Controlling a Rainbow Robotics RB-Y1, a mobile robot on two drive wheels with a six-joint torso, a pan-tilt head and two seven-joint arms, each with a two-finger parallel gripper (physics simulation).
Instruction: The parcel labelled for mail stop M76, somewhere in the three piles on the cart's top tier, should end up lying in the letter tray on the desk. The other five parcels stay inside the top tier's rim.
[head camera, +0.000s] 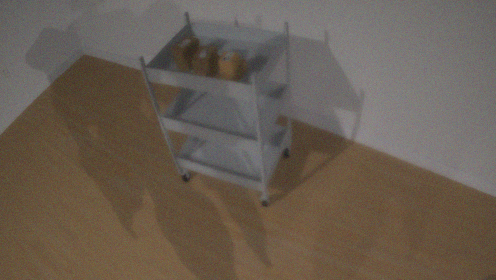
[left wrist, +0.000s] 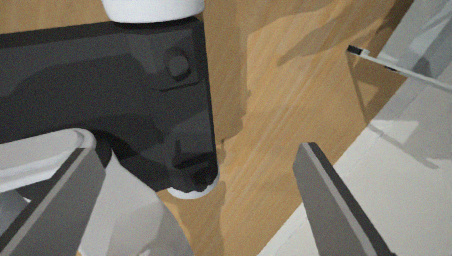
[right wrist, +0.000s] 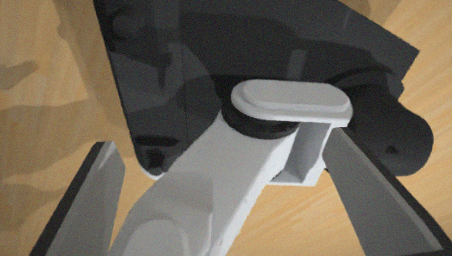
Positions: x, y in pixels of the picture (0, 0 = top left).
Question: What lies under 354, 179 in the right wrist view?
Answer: My right gripper.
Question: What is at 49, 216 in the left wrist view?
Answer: My left gripper.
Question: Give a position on a grey three-tier cart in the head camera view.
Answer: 231, 125
